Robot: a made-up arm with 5 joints.
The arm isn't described. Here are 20 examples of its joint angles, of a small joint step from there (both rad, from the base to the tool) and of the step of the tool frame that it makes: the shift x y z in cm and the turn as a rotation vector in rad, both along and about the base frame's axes.
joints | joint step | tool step
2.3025 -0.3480 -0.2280 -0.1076 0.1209 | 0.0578 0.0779 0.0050 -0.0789 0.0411 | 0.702 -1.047 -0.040 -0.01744 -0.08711 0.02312
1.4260 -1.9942 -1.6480 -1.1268 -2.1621 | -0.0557 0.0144 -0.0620 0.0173 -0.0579 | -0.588 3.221 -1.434 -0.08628 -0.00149 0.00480
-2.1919 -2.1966 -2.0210 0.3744 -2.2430 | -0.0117 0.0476 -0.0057 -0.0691 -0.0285 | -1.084 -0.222 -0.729 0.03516 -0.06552 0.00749
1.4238 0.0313 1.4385 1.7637 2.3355 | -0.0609 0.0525 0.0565 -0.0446 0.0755 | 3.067 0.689 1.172 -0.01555 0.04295 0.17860
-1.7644 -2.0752 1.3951 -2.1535 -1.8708 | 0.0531 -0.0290 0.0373 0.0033 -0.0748 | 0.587 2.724 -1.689 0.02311 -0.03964 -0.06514
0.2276 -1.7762 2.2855 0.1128 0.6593 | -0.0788 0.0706 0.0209 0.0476 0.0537 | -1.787 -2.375 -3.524 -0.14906 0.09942 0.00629
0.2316 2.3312 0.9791 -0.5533 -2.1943 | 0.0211 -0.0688 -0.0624 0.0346 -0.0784 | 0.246 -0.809 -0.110 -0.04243 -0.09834 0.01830
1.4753 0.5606 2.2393 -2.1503 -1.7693 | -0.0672 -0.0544 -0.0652 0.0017 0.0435 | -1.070 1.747 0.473 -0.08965 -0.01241 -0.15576
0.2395 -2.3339 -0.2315 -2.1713 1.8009 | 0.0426 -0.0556 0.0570 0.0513 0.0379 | -0.637 0.117 2.266 0.05329 -0.04337 0.04456
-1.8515 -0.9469 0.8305 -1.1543 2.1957 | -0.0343 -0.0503 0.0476 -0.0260 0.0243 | -1.009 -2.307 0.548 -0.04683 0.03096 0.01670
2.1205 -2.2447 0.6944 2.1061 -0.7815 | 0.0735 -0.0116 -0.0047 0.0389 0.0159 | 0.330 -1.619 0.902 0.11250 -0.00504 -0.00669
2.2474 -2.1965 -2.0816 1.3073 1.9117 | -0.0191 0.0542 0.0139 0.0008 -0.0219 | 0.437 -1.201 -0.810 -0.02238 -0.02534 0.03981
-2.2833 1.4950 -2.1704 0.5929 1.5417 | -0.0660 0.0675 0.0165 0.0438 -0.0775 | -1.274 -2.669 4.365 0.01095 -0.02501 -0.03032
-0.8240 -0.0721 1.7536 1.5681 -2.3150 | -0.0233 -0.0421 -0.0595 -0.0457 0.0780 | -1.538 -1.252 -1.558 0.02240 -0.01638 0.01700
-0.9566 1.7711 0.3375 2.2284 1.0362 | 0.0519 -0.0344 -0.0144 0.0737 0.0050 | -0.096 2.323 1.226 -0.01389 -0.00004 0.05599
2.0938 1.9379 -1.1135 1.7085 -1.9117 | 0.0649 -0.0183 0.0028 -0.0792 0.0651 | 1.654 -0.336 0.063 0.12694 -0.06814 0.01578
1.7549 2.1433 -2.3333 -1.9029 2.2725 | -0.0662 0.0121 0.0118 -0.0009 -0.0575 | -0.910 5.002 -1.844 -0.08480 -0.00936 0.07775
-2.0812 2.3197 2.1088 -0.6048 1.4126 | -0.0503 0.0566 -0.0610 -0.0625 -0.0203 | -0.843 -3.742 1.279 -0.11487 -0.00560 -0.00559
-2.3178 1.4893 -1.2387 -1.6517 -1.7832 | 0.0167 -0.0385 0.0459 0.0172 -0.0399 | 0.852 1.019 -1.153 0.00958 -0.04355 -0.02418
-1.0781 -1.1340 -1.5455 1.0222 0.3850 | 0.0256 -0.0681 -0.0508 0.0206 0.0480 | -2.389 -1.024 0.682 0.05630 -0.02947 0.07248
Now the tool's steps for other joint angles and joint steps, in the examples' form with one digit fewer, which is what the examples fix.
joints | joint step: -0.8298 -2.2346 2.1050 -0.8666 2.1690 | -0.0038 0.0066 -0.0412 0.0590 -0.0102
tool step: 1.02 -0.38 1.13 0.0116 -0.0606 -0.0187
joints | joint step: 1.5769 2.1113 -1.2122 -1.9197 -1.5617 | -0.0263 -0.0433 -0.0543 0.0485 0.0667
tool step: 0.09 2.12 -0.22 -0.0487 0.0469 -0.1611
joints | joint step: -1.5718 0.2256 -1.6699 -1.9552 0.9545 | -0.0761 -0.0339 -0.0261 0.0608 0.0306
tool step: 0.71 -1.98 -0.23 -0.0145 0.0082 0.0884
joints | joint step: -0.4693 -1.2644 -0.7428 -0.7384 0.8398 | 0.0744 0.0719 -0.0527 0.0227 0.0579
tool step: 1.18 0.48 6.21 0.1130 -0.0301 -0.0192
